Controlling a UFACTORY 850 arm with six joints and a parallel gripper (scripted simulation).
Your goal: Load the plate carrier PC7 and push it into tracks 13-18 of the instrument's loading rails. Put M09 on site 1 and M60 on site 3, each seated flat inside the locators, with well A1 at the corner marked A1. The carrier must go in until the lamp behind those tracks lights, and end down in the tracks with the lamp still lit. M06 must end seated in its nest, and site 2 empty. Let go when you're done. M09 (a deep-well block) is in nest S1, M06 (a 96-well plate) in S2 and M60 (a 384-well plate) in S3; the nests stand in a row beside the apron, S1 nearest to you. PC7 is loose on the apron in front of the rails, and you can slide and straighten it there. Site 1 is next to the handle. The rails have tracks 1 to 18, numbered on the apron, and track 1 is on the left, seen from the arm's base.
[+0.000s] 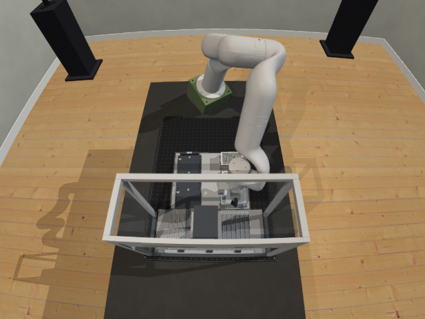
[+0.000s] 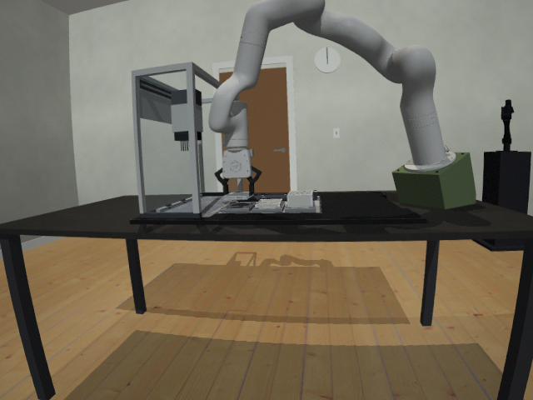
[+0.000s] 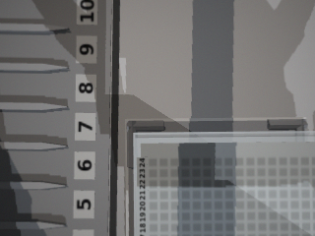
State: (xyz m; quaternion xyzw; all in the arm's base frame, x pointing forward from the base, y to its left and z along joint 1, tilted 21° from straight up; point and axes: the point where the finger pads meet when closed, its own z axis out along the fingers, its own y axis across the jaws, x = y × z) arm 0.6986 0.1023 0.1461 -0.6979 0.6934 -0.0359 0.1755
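The nest s3 is 50 mm below my hand. From my hand the other things lie so: plate carrier PC7 (100 mm behind, 240 mm to the right, 40 mm below); nest s1 (220 mm behind, 50 mm below); nest S2 (110 mm behind, 10 mm to the left, 50 mm below).
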